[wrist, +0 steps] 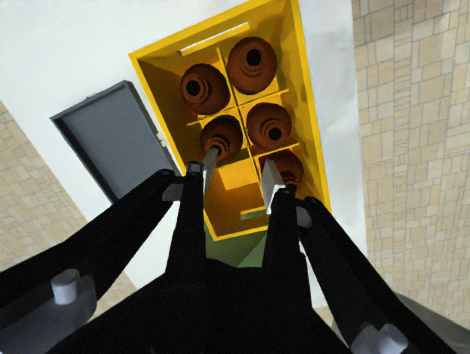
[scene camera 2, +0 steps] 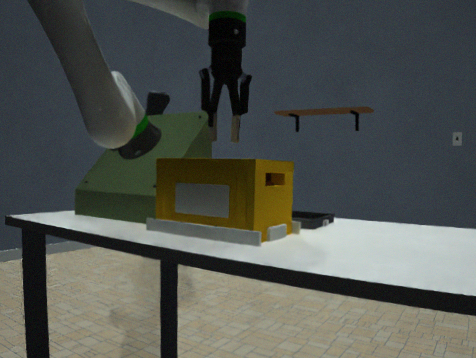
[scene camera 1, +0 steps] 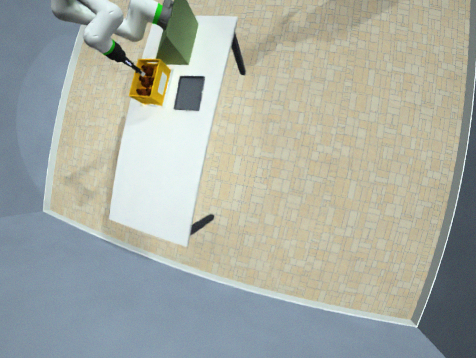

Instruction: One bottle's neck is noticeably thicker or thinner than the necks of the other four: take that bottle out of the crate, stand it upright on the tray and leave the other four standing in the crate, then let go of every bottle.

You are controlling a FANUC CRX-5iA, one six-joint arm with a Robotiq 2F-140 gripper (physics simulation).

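Places are measured from the arm's base along level axes (x ahead, y right, z down), in centimetres.
Where they show: gripper, fingertip midpoint: [wrist: 239, 165] [scene camera 2: 223, 141] [scene camera 1: 141, 72]; arm's base, link origin: [scene camera 2: 140, 143] [scene camera 1: 168, 19].
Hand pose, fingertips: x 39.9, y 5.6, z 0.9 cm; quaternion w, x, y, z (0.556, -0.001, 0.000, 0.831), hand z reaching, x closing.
Each offset is from my fingertips to the centre of the thing. Level surfaces: height alone.
The yellow crate @(dy +0.7, dx +1.2, dz +13.1 cm) [scene camera 1: 157, 95] [scene camera 2: 242, 197] [wrist: 315, 125] stands on the table. In the wrist view five brown bottles stand in its compartments: far left [wrist: 207, 97], far right [wrist: 250, 75], middle left [wrist: 222, 132], middle right [wrist: 267, 120] and near right [wrist: 290, 162], the last partly behind a finger. The near left compartment holds no bottle. The far right bottle's mouth looks slightly larger, but neck widths are hard to compare. My gripper [scene camera 1: 142, 73] [scene camera 2: 225, 136] [wrist: 239, 165] is partly open and empty, pointing down above the crate's rim. The dark tray [scene camera 1: 190, 93] [scene camera 2: 312, 220] [wrist: 110, 140] is beside the crate and empty.
The green robot pedestal [scene camera 1: 179, 40] [scene camera 2: 115, 182] stands close to one end of the crate. Low grey rails @(dy +10.5, dx +2.3, dz +20.4 cm) [scene camera 2: 200, 232] run along the crate's base. The white table @(dz +21.9 cm) [scene camera 1: 160, 165] [scene camera 2: 390, 255] extends beyond them. A wooden shelf [scene camera 2: 325, 111] hangs on the wall.
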